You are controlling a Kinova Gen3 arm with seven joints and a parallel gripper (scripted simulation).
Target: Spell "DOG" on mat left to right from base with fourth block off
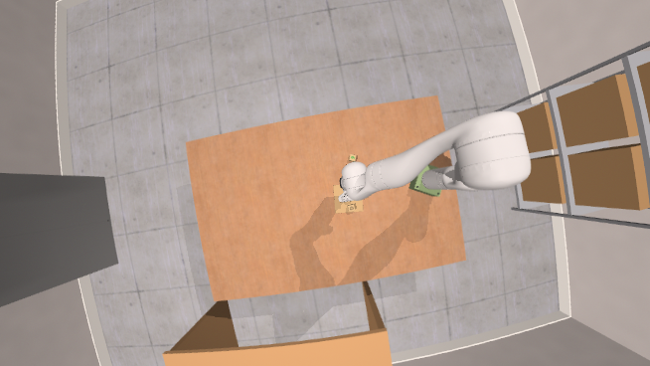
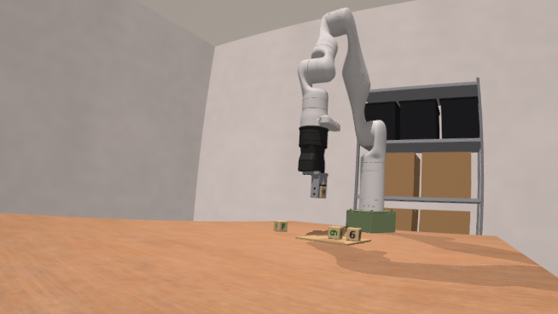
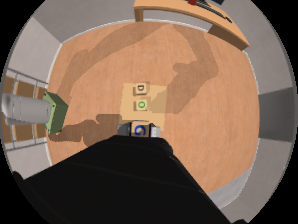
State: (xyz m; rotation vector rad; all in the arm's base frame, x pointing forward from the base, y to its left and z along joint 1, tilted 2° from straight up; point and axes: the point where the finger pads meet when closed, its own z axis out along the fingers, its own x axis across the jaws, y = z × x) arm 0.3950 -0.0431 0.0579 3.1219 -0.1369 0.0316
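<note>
Now: the wooden block 50 mm to the left of my hand and 100 mm below it. Also, from my hand: green-lettered block 60 mm behind, 140 mm to the right, 110 mm below; tan mat 50 mm to the left, 120 mm below; blue-lettered block right at my hand.
</note>
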